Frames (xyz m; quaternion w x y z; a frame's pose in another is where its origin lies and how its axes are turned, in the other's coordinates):
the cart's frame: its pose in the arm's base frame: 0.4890 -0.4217 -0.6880 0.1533 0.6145 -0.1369 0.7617
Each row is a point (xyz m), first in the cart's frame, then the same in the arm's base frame.
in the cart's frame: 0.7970 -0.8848 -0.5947
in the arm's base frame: 0.1551 0.6764 -0.0140
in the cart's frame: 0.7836 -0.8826 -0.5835
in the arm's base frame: 0.1669 0.6691 -0.0248
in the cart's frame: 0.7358 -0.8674 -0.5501
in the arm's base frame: 0.2001 0.6388 -0.0649
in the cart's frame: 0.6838 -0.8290 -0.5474
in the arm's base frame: 0.1974 0.5992 -0.1160
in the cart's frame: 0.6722 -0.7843 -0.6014
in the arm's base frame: 0.1334 0.5789 -0.1394
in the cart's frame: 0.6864 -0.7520 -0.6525
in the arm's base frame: 0.0719 0.5706 -0.1368
